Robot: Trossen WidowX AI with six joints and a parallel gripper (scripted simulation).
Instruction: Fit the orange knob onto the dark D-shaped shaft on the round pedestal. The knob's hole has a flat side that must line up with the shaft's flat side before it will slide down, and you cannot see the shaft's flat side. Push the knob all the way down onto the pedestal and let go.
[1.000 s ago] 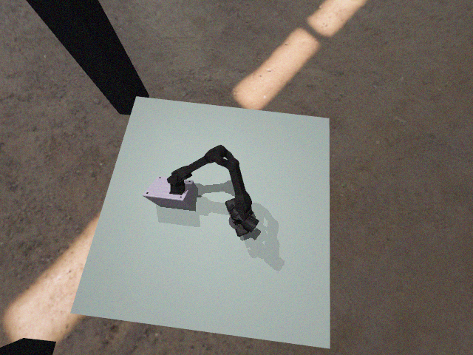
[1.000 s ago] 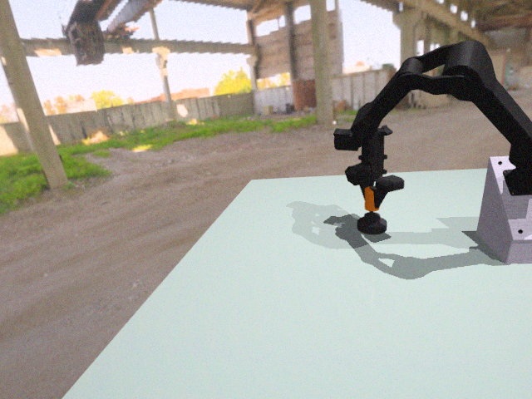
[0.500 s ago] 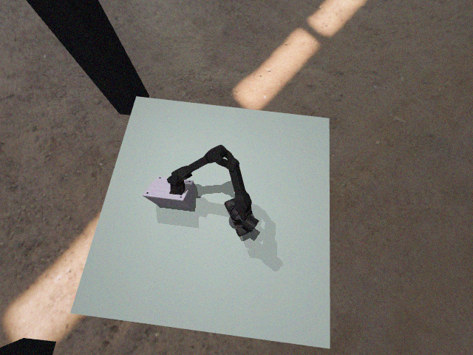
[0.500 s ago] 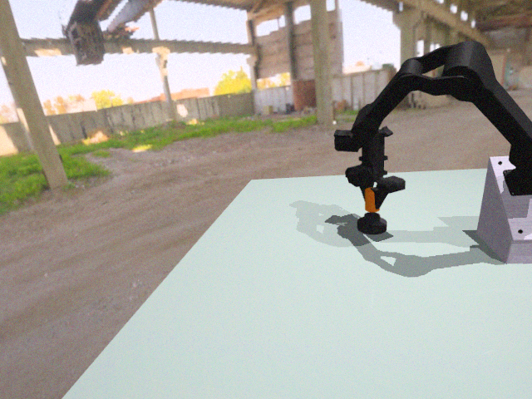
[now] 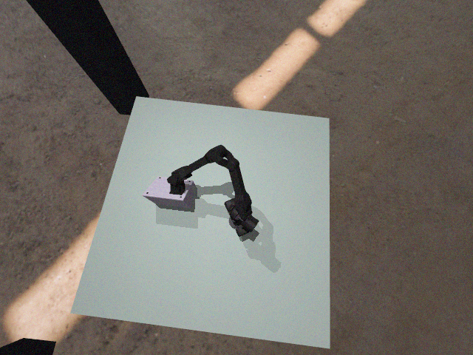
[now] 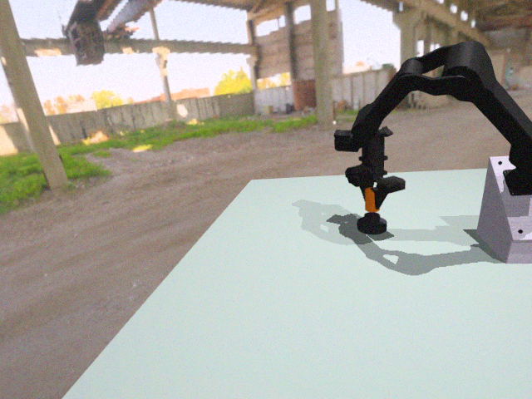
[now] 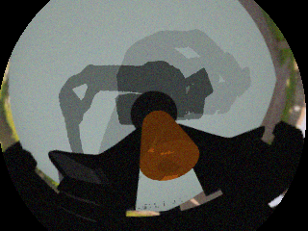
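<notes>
My gripper tip is now 2 cm below the orange knob. Round my gripper tip: dark round pedestal 4 cm below.
</notes>
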